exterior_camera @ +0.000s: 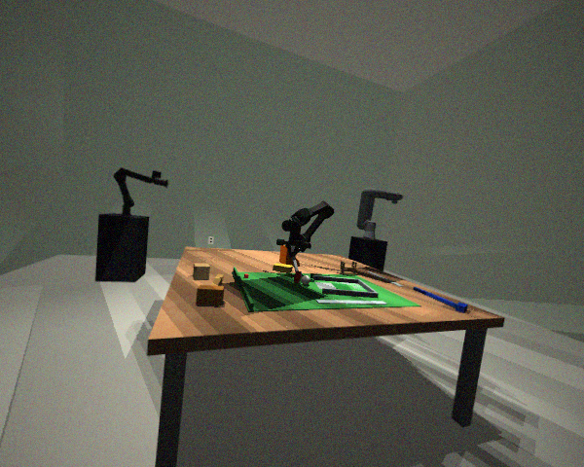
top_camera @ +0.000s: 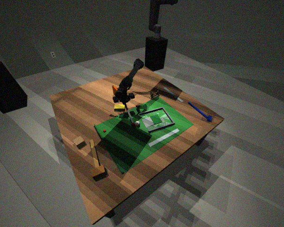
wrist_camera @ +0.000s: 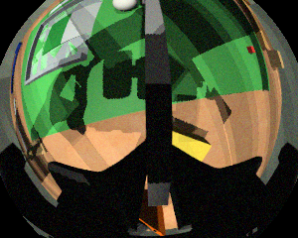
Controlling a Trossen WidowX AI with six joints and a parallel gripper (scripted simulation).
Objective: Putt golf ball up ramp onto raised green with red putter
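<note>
Right now the yellow block is 60 mm below my gripper tip, 50 mm behind it and 30 mm to the right of it. Also, from my gripper tip: white golf ball (220 mm ahead, 50 mm below, 30 mm to the left); green mat (250 mm ahead, 80 mm below, 70 mm to the left); red putter (120 mm ahead, 10 mm to the right).
</note>
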